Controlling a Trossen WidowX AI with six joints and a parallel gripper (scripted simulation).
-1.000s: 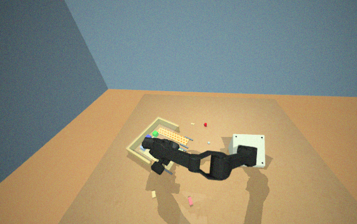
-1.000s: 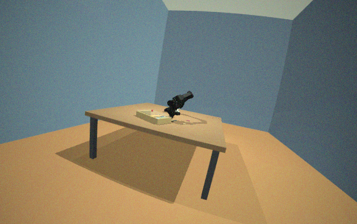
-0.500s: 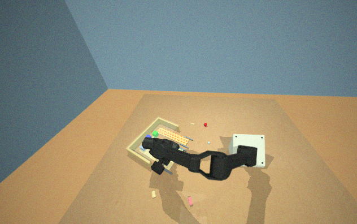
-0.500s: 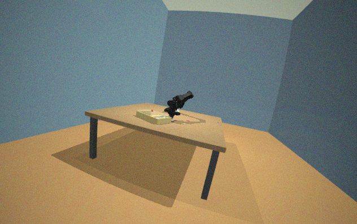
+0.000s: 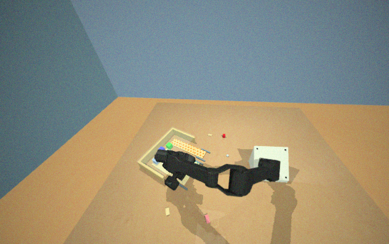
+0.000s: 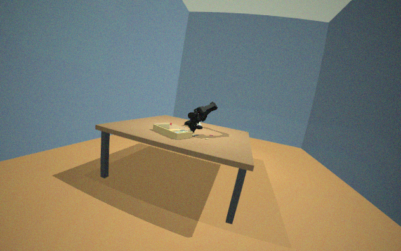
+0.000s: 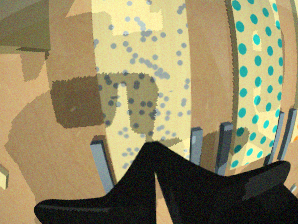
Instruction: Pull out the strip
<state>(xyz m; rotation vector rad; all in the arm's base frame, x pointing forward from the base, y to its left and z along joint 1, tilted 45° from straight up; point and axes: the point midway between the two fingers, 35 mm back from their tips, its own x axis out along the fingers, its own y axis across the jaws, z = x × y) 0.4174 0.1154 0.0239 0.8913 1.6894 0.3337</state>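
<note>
Now: the labelled cube 18 cm ahead of my gripper tip, 8 cm to the right of it and 2 cm above it. From my gripper tip the other things lie so: grey piece: 24 cm behind, 18 cm to the right; then pink block: 15 cm behind, 16 cm to the left; then beige block: 3 cm ahead, 16 cm to the left.
</note>
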